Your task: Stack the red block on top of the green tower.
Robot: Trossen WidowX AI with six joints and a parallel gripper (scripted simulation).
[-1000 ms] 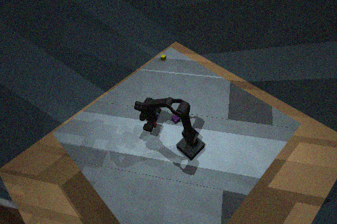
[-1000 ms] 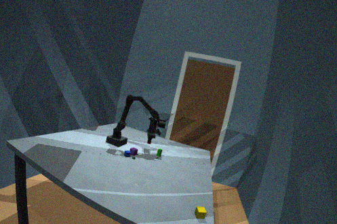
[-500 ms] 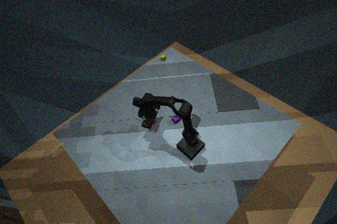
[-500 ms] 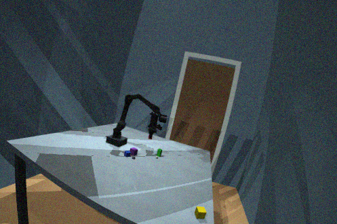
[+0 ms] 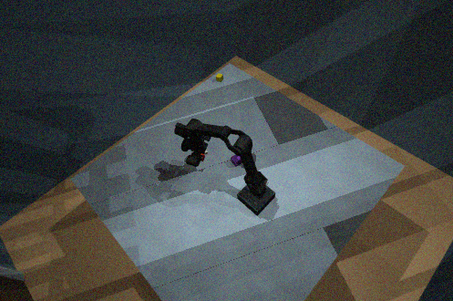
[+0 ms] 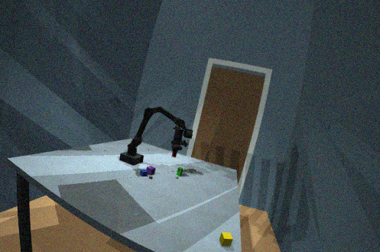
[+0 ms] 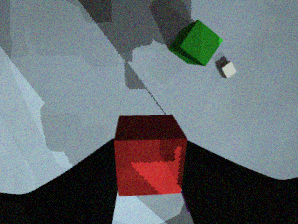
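Right now my gripper tip is 70 mm short of the small white block, 90 mm to the left of it and 120 mm above it. Round my gripper tip: red block (10 mm above); blue block (140 mm behind, 210 mm to the right, 110 mm below); purple block (110 mm behind, 150 mm to the right, 110 mm below).
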